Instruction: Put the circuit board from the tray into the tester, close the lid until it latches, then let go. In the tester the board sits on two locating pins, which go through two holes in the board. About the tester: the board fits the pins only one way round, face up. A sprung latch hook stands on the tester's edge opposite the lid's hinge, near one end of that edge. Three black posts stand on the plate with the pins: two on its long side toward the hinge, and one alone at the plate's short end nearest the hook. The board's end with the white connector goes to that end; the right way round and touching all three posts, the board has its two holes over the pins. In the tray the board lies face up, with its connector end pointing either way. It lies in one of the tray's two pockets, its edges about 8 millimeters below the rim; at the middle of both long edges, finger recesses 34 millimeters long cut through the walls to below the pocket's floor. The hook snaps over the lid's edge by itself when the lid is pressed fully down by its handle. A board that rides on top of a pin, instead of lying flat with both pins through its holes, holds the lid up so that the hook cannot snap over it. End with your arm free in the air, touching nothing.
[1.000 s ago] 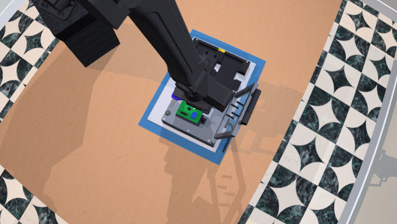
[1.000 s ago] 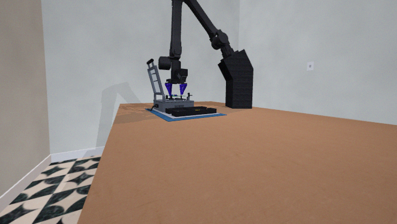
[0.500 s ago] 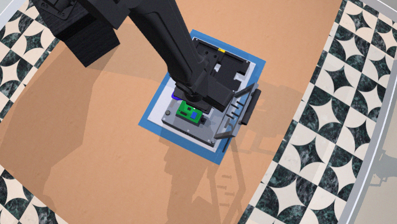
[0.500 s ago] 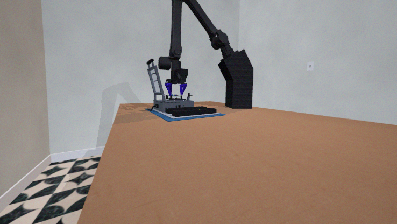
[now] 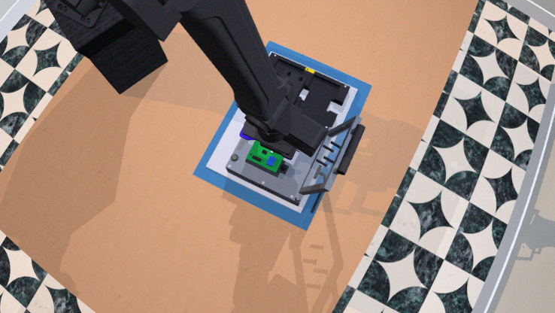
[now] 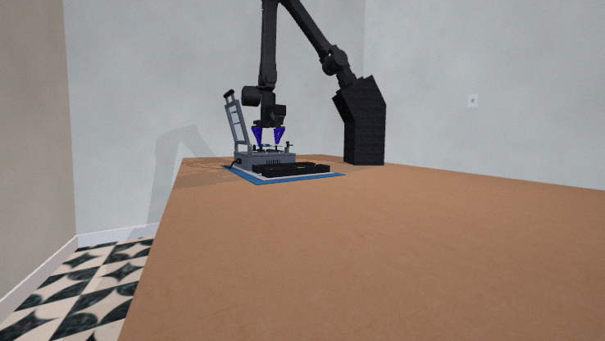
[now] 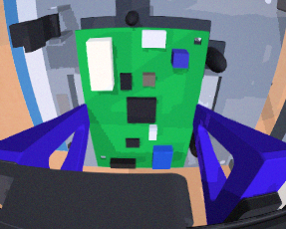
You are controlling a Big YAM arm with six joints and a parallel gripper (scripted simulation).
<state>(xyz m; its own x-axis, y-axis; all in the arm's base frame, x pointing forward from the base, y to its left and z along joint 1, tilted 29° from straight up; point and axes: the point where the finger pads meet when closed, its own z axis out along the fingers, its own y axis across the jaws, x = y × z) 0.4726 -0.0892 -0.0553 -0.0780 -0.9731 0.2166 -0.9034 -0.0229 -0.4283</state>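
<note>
The green circuit board lies right at my hand. From my hand the other things lie so: black plate 2 cm below, 1 cm to the left, 1 cm ahead; tester 4 cm to the left, 4 cm ahead, 2 cm above; dark latch hook 6 cm to the left, 5 cm behind.
</note>
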